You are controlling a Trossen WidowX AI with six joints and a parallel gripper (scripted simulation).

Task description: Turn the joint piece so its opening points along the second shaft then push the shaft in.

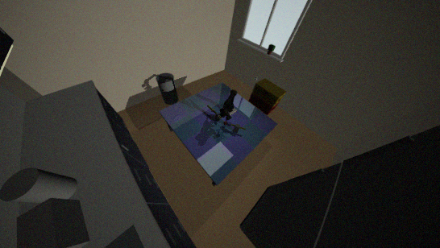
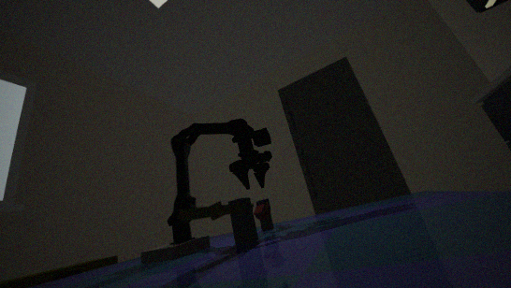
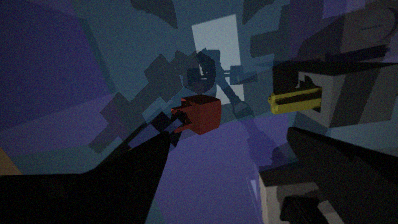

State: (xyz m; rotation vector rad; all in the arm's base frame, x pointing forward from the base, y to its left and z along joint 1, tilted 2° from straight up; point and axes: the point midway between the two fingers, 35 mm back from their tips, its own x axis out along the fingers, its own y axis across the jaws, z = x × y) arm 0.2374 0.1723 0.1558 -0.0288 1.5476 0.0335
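Now: gripper tip 8 cm above the red joint piece, 3 cm to the right of it and 1 cm past it.
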